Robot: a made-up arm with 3 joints. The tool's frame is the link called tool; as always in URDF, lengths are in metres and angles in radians. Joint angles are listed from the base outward. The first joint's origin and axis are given. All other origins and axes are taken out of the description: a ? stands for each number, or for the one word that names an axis. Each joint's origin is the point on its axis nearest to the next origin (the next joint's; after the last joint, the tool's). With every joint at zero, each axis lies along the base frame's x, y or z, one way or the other. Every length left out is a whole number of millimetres.
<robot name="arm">
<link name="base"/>
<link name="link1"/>
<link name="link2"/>
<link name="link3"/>
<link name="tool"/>
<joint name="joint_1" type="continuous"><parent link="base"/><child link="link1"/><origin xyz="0 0 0.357" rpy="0 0 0"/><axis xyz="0 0 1"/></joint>
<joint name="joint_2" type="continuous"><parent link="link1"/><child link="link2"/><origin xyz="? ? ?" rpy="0 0 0"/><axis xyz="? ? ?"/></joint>
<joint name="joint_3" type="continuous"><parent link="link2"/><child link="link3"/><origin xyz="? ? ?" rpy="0 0 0"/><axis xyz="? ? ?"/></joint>
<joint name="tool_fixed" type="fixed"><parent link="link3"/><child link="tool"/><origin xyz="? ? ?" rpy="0 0 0"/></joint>
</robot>
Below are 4 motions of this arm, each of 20 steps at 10 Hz.
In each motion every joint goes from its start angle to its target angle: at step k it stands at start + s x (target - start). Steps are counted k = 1, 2, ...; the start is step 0. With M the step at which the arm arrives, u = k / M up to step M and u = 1 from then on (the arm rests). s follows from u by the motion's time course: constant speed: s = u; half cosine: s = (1 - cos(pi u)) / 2; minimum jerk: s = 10 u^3 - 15 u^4 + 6 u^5.
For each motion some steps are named. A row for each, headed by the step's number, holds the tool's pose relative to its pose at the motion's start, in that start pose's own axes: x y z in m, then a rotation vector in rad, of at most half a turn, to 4 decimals.
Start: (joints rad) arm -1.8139 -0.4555 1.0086
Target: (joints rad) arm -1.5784 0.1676 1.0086
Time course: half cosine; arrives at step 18
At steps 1, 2, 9, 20:
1: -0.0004 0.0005 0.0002 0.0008 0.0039 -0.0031
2: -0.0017 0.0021 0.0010 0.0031 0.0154 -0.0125
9: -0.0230 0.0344 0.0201 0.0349 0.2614 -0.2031
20: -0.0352 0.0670 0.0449 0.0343 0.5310 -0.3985

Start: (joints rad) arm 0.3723 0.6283 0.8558
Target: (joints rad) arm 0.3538 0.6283 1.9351
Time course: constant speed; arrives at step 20
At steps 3, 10, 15, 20:
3: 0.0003 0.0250 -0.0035 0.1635 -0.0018 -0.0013
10: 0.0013 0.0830 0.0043 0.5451 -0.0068 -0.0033
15: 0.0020 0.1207 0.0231 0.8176 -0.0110 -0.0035
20: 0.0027 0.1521 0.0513 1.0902 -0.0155 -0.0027

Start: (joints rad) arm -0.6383 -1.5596 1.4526
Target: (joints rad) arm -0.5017 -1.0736 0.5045
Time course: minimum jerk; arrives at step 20
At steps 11, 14, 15, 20:
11: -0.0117 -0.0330 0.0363 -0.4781 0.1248 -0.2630
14: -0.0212 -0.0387 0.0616 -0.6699 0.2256 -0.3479
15: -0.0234 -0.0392 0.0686 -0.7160 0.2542 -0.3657
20: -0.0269 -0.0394 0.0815 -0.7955 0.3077 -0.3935

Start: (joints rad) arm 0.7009 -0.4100 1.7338
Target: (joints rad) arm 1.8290 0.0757 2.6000
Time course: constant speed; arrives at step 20
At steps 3, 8, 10, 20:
3: -0.0222 0.0395 -0.0025 0.1914 0.1373 -0.1066
8: -0.0468 0.1039 0.0108 0.4791 0.3460 -0.3251
10: -0.0512 0.1276 0.0201 0.5811 0.4215 -0.4261
20: -0.0313 0.2160 0.0670 0.9441 0.7156 -1.0310

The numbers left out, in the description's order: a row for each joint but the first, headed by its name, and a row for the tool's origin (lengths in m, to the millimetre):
joint_2: xyz 0.112 0.028 0, axis 0 1 0
joint_3: xyz -0.1 0 0.067, axis 1 0 0
tool: xyz 0 -0.035 -0.151

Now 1 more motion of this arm.
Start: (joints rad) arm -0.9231 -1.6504 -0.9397
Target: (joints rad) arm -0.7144 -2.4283 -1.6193
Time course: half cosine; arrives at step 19
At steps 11, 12, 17, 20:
11: -0.0224 0.0065 -0.0017 -0.2904 -0.1596 -0.4601
12: -0.0275 0.0096 -0.0009 -0.3254 -0.1618 -0.5242
17: -0.0476 0.0266 0.0033 -0.4425 -0.1364 -0.7530
20: -0.0497 0.0288 0.0039 -0.4536 -0.1310 -0.7760

